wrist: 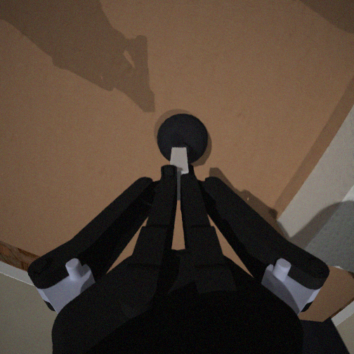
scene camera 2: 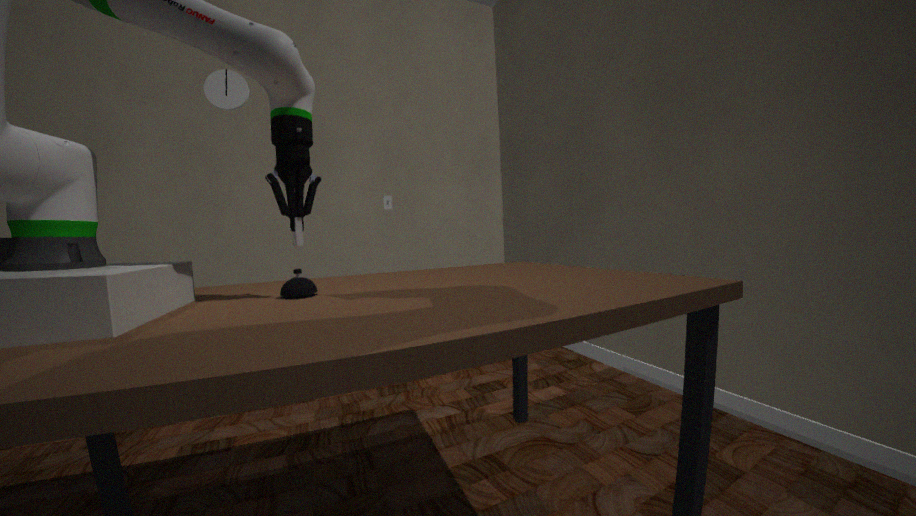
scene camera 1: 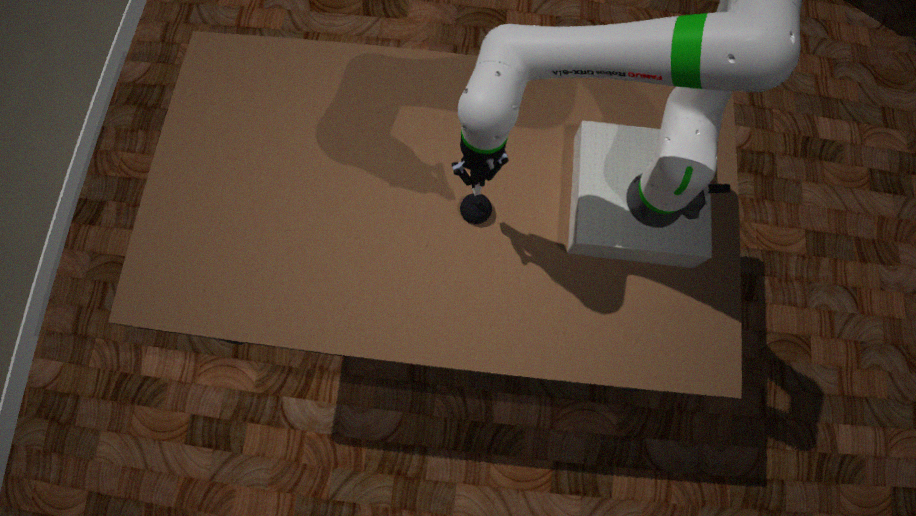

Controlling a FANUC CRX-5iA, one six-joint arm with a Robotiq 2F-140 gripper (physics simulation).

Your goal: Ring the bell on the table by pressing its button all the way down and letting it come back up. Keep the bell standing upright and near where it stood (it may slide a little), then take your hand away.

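Frame: origin at the arm's base, x back, y right, z up, level; centimetres.
Where they show: gripper, fingertip midpoint: [scene camera 2: 298, 245] [scene camera 1: 475, 190]; arm's base at its link origin: [scene camera 2: 58, 268] [scene camera 1: 654, 200].
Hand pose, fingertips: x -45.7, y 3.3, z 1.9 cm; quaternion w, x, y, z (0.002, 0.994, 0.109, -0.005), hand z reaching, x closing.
Each offset is from my fingertips to the top centre of the thing. Level surfaces: height alone.
The black dome bell @(dx +0.6, dy -0.6, dz -5.7 cm) [scene camera 1: 475, 210] [scene camera 2: 298, 287] [wrist: 183, 134] stands upright on the brown table @(dz -12.3 cm) [scene camera 1: 288, 256] [scene camera 2: 397, 333] [wrist: 240, 65]. Its small button @(dx +0.6, dy -0.6, dz -5.7 cm) [scene camera 2: 297, 271] stands up above the dome in scene camera 2; in the wrist view the pale fingertips hide part of the bell's top. My gripper [scene camera 1: 476, 190] [scene camera 2: 298, 243] [wrist: 178, 158] is shut with nothing between its fingers. It points down above the bell, with a visible gap between the fingertips and the button in scene camera 2.
The arm's pale base block [scene camera 1: 641, 246] [scene camera 2: 57, 307] [wrist: 320, 175] stands on the table to the right of the bell in scene camera 1. The white forearm [scene camera 1: 596, 51] reaches over the table. Shadows of the arm fall across the table. Walls stand beyond the table.
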